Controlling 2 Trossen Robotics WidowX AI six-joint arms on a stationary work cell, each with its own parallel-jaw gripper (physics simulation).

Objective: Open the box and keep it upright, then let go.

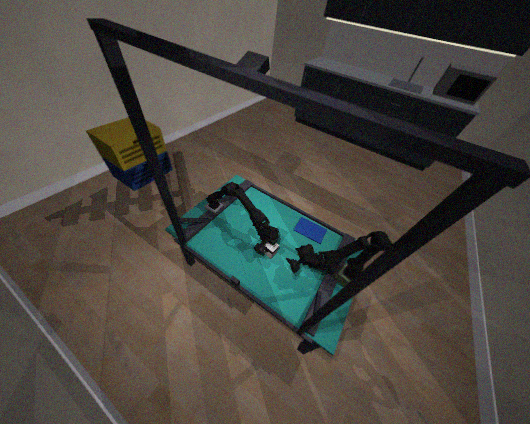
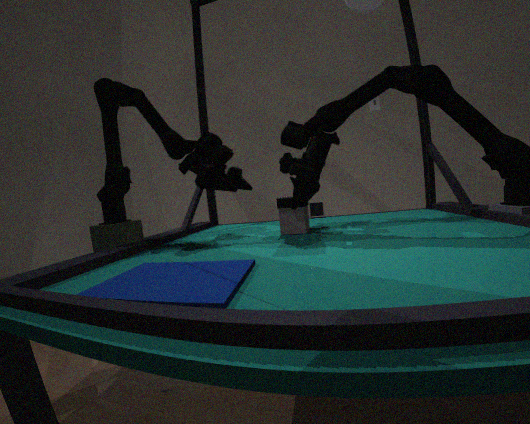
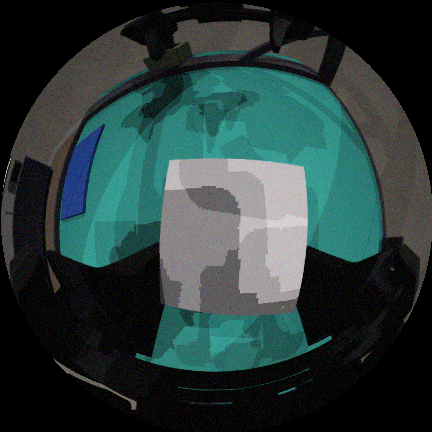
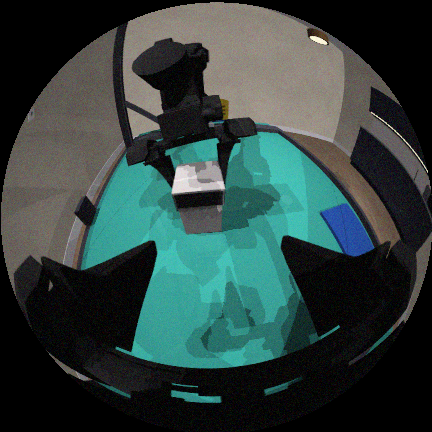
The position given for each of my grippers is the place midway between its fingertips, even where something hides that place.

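Note:
Left gripper (image 2: pixel 295 209), (image 3: pixel 229 242), (image 4: pixel 200 191). Right gripper (image 2: pixel 244 189), (image 3: pixel 211 46), (image 4: pixel 219 245). Flat blue panel (image 2: pixel 210 284), (image 3: pixel 73 201), (image 4: pixel 351 237).

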